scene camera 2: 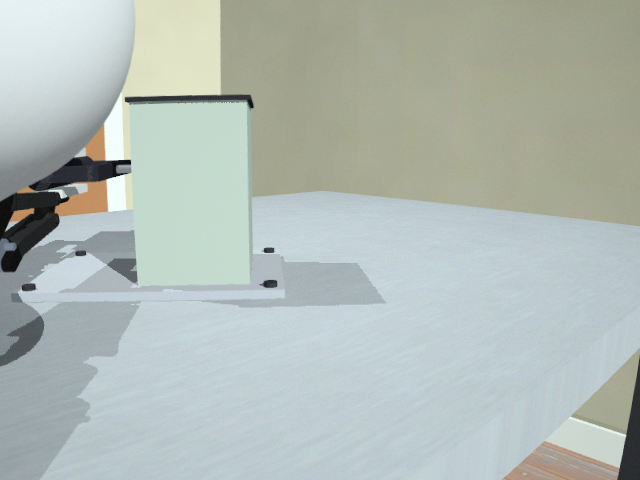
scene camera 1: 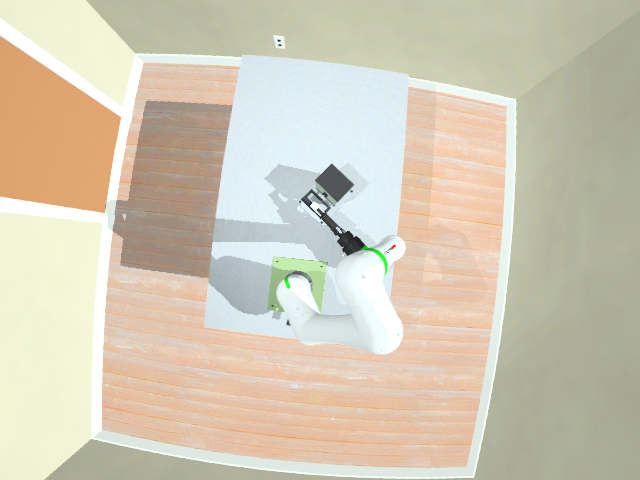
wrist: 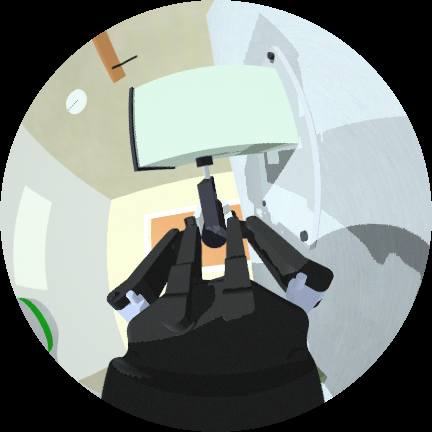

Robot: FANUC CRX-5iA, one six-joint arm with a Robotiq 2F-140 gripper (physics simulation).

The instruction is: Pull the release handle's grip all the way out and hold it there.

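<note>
The release handle (scene camera 1: 306,195) (scene camera 2: 98,171) (wrist: 208,200) is a dark frame on a short light rod, standing out sideways from a pale green housing (scene camera 1: 334,183) (scene camera 2: 193,191) (wrist: 215,115) with a dark lid. A short length of rod shows between handle and housing. My gripper (scene camera 1: 315,206) (scene camera 2: 77,171) (wrist: 213,209) is shut on the handle's grip, one finger on each side of it, with the grip's round end facing the wrist camera. In the scene camera 2 view the white arm hides part of the gripper. The pads' contact is partly hidden behind the handle in the wrist view.
The housing stands on a pale base plate (scene camera 2: 206,295) (wrist: 313,150) with dark bolts, on a light grey table (scene camera 1: 320,113) (scene camera 2: 439,310). The arm's green mounting plate (scene camera 1: 299,264) lies near the table's lower edge in the scene camera 1 view. Walls surround the floor.
</note>
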